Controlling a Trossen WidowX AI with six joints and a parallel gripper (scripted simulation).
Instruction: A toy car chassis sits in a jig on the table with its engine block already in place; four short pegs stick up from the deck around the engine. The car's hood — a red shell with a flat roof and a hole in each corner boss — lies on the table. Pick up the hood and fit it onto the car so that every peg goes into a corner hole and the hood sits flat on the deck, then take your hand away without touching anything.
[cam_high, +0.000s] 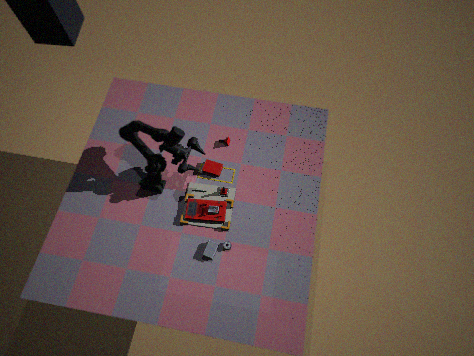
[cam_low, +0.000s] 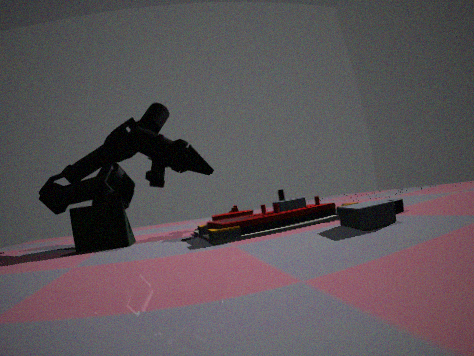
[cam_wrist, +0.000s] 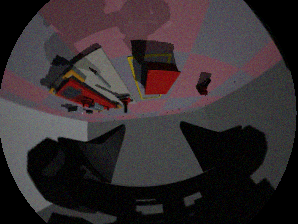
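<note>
Now: the red hood 110 mm below my gripper tip, 40 mm ahead of it and 30 mm to the left of it. From my gripper tip the other things lie so: grey engine block 210 mm to the right, 100 mm below, 80 mm ahead.
</note>
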